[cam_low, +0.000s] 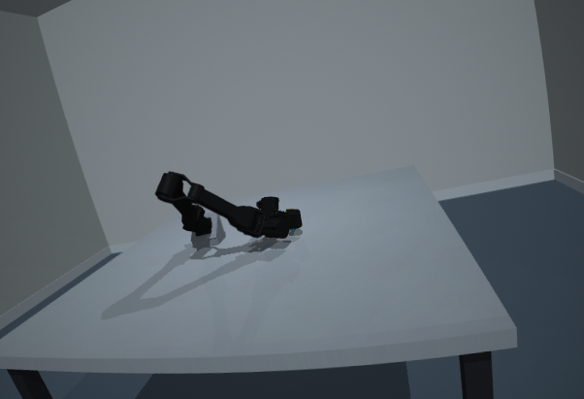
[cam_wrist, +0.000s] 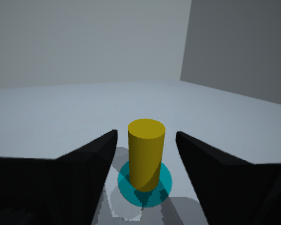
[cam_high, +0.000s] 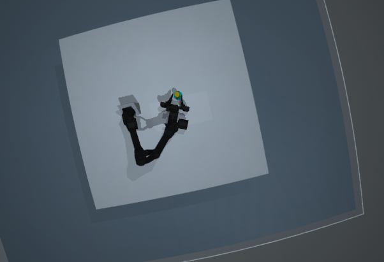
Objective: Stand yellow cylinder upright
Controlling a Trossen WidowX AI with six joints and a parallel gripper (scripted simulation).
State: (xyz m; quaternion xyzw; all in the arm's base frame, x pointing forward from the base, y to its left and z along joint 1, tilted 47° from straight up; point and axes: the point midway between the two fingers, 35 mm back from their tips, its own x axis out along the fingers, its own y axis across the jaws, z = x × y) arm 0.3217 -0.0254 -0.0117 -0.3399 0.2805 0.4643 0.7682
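My gripper tip is 2 cm above the yellow cylinder. From my gripper tip the other things lie so: cyan circle 6 cm below.
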